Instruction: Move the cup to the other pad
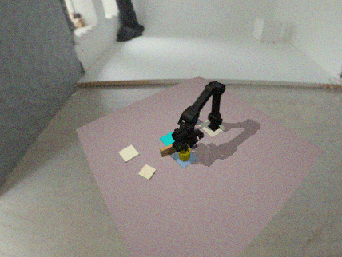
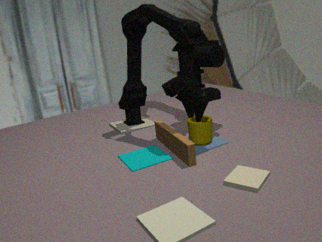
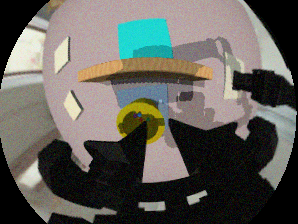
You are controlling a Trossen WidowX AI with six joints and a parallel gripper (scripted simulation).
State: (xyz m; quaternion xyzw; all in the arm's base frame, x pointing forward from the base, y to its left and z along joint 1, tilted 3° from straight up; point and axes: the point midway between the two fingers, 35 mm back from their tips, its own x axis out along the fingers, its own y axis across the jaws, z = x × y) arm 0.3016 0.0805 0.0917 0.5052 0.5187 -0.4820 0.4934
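The yellow cup is 2 cm ahead of my gripper tip and 3 cm below it. Also, from my gripper tip: wooden bar 2 cm ahead, 8 cm to the right, 4 cm below; then teal pad 1 cm ahead, 17 cm to the right, 7 cm below.
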